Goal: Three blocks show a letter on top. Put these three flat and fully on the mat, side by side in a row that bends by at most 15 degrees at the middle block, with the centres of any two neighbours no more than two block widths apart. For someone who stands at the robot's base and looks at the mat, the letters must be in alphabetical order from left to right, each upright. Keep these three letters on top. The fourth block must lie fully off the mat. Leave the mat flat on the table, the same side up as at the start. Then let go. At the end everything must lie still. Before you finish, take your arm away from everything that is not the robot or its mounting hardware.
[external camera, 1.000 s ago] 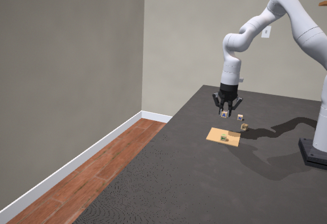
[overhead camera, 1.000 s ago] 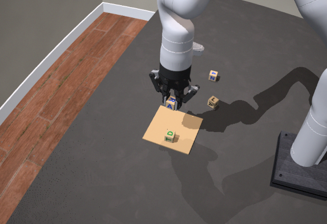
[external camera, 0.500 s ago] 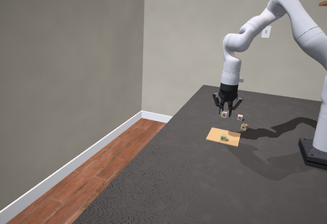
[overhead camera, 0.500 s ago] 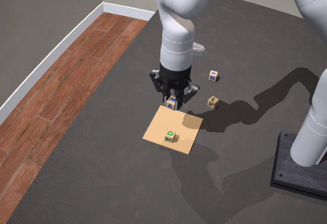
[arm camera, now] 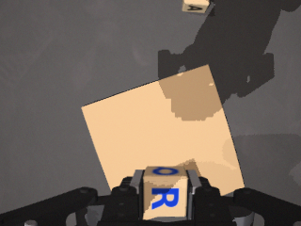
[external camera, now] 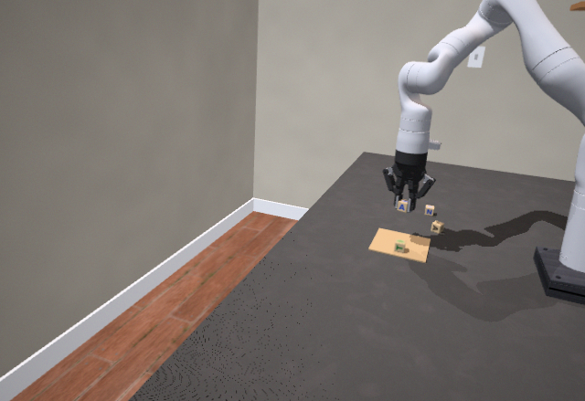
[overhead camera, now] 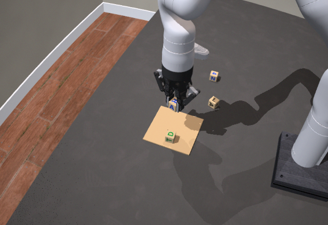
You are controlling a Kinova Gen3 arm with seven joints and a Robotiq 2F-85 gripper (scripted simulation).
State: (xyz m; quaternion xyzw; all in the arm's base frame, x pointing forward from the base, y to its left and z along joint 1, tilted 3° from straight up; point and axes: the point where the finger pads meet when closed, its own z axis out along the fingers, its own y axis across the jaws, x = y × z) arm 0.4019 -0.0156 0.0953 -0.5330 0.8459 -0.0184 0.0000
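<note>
Right now the tan mat is 1 cm behind my hand and 12 cm below it.
</note>
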